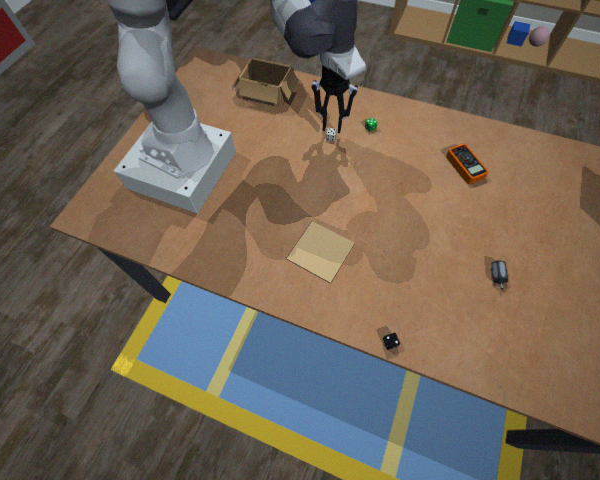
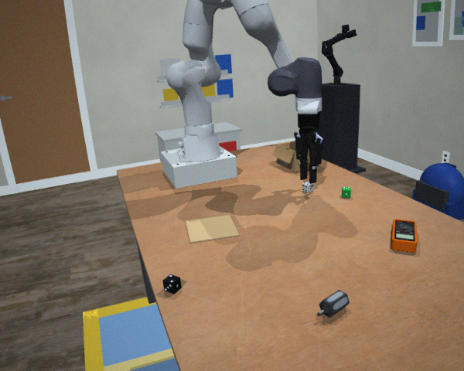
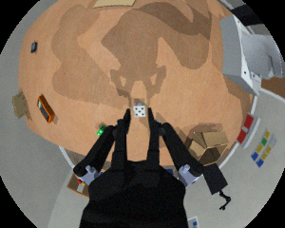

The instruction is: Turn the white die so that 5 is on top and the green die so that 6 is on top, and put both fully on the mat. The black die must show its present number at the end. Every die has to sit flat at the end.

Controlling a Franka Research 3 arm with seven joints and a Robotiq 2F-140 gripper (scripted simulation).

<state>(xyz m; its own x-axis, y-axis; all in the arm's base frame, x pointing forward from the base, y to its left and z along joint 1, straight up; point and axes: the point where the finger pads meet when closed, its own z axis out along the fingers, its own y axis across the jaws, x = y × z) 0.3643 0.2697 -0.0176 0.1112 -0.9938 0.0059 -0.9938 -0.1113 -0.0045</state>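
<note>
Right now my hand is 6 cm above the white die. Round my hand: tan mat: 41 cm to the right, 10 cm ahead, 7 cm below; green die: 11 cm ahead, 8 cm to the left, 6 cm below; cardboard box: 28 cm behind, 14 cm to the left, 3 cm below.
</note>
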